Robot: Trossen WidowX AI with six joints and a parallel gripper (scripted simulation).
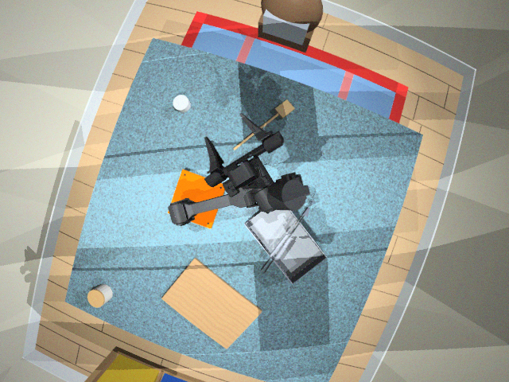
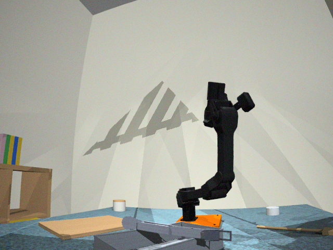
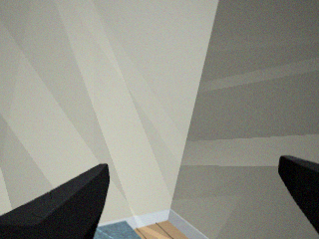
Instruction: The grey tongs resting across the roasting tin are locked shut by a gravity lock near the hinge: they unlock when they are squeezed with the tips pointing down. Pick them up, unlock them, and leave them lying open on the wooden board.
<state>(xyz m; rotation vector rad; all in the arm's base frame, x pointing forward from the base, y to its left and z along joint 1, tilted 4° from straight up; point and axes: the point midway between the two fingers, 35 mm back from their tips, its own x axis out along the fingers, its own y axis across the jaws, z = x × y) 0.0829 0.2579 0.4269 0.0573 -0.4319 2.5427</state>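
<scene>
My gripper tip is now 42 cm above the grey roasting tin, 31 cm short of it and 22 cm to the left of it. Round my gripper tip: white cylinder (43 cm below, 30 cm behind, 10 cm to the left); then wood-topped canister (80 cm to the right, 42 cm below, 29 cm behind); then wooden board (61 cm to the right, 44 cm below, 16 cm ahead).
</scene>
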